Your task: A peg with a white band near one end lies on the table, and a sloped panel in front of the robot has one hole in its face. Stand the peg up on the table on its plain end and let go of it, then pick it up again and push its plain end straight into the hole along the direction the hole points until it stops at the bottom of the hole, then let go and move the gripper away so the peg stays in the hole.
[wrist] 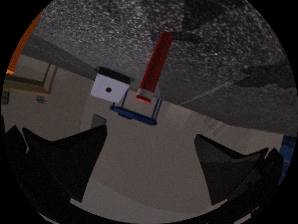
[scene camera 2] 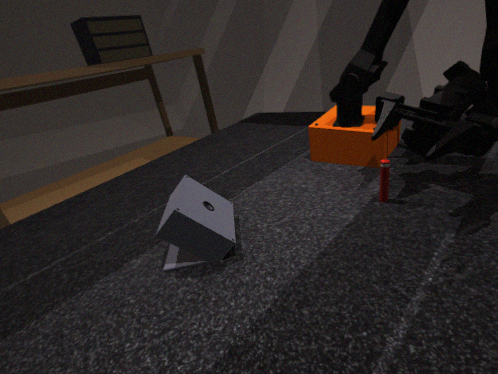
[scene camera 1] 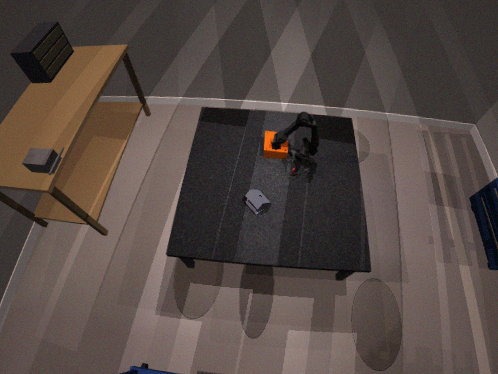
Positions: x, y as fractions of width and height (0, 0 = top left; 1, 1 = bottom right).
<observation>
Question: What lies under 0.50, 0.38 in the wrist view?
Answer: A red peg.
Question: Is my gripper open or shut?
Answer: Open.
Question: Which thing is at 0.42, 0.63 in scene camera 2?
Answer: A grey sloped panel.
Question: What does my gripper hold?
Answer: Nothing.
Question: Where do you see a grey sloped panel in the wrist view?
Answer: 0.35, 0.35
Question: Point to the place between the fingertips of my gripper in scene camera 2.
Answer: At 0.80, 0.39
</observation>
